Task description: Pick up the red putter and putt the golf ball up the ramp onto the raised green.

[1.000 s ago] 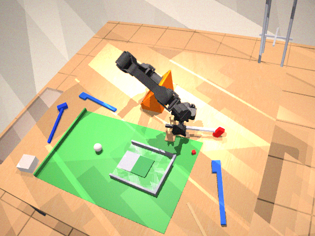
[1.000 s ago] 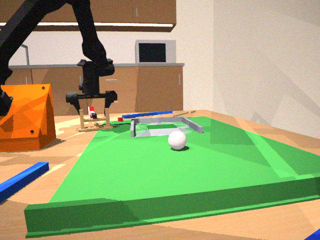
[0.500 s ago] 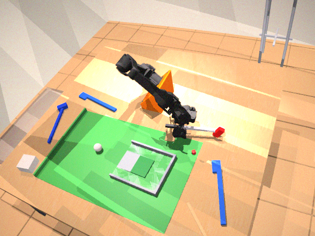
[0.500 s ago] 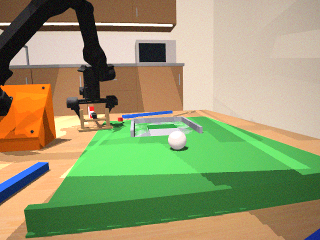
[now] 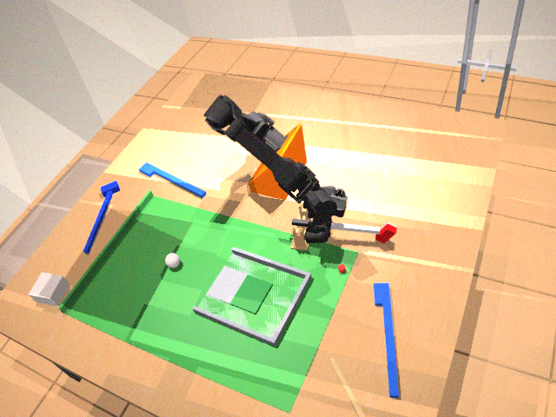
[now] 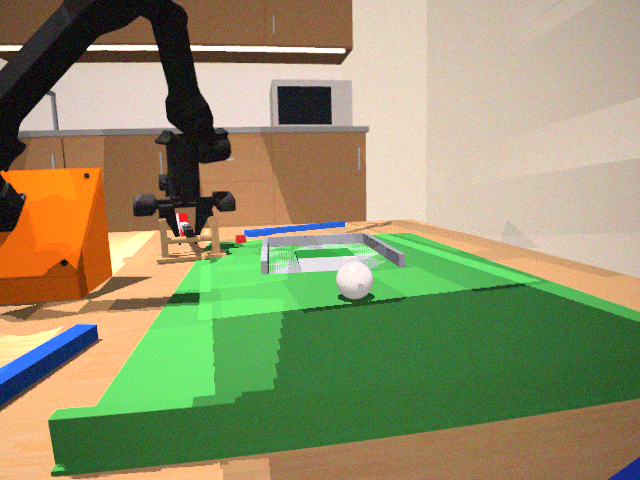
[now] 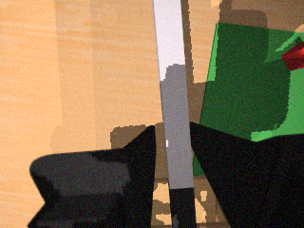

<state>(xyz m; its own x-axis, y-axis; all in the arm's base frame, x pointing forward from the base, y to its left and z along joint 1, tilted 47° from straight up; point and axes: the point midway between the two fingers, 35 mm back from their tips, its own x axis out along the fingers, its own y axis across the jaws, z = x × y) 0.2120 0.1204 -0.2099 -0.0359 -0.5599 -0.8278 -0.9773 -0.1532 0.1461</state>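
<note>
My gripper tip is 40 mm to the right of the red putter, 20 mm below it and 10 mm past it. The rest, counted from my gripper tip: red cube: 100 mm ahead, 80 mm to the left, 10 mm below; then wooden stand: 80 mm to the right, 20 mm ahead, 20 mm above; then green mat: 270 mm to the right, 270 mm ahead, 20 mm below.
</note>
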